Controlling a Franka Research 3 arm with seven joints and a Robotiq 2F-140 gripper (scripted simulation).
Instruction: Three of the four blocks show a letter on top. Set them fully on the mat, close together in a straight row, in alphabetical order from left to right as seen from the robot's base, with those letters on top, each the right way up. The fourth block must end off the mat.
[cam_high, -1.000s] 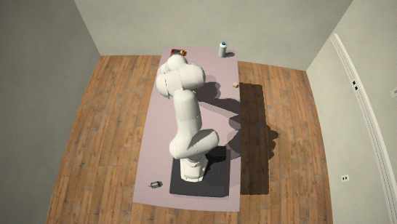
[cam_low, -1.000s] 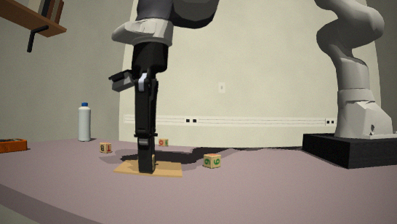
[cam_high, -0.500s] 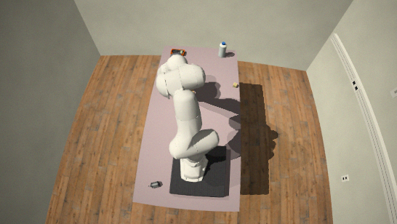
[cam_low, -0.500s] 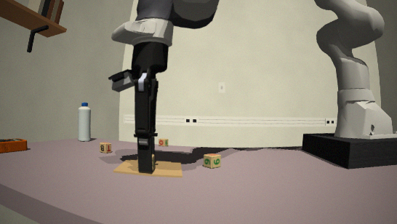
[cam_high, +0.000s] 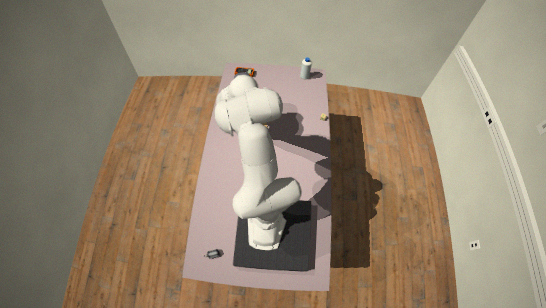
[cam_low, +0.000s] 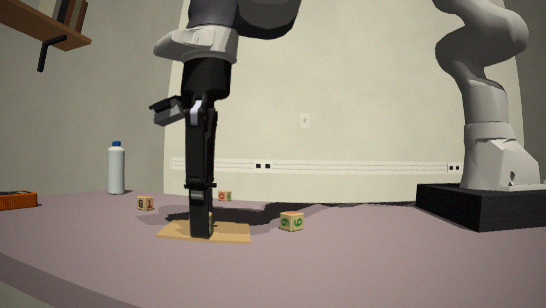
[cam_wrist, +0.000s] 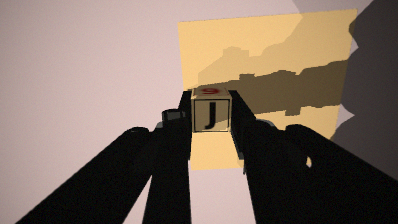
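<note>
Right now my hand is 10 mm short of the tan mat, 50 mm to the left of it and 40 mm above it. From my hand the other things lie so: small dark object 760 mm behind, 60 mm to the left, 20 mm below; white bottle 480 mm ahead, 320 mm to the right, 40 mm above; block 220 mm ahead, 150 mm to the right, 30 mm below.
</note>
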